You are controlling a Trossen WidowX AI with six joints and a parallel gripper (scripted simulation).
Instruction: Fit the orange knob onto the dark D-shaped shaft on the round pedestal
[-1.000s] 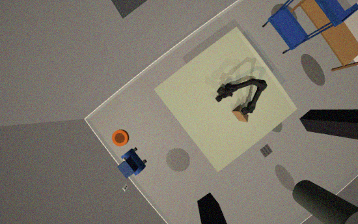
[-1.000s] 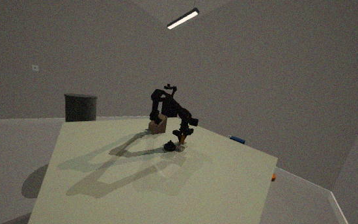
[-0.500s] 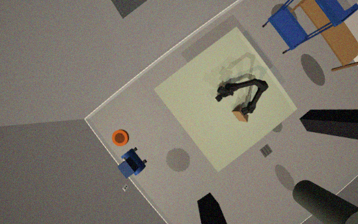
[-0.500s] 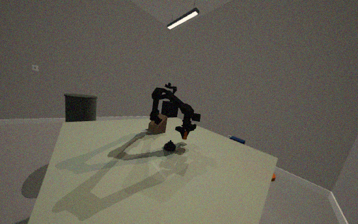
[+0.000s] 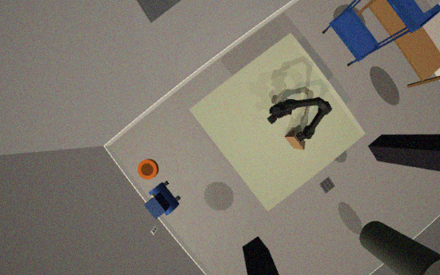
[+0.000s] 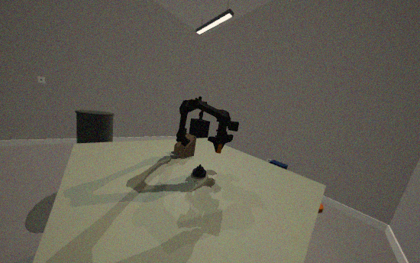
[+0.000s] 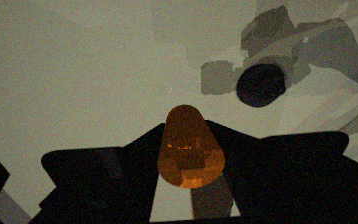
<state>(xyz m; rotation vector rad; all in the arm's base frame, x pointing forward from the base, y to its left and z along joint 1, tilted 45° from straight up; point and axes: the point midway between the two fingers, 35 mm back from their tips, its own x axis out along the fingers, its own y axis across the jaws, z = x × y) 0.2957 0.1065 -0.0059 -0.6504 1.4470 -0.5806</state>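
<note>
My gripper tip is now 160 mm to the left of the dark round pedestal, 100 mm above it and 20 mm short of it. The rest, counted from my gripper tip: orange knob 20 mm above.
</note>
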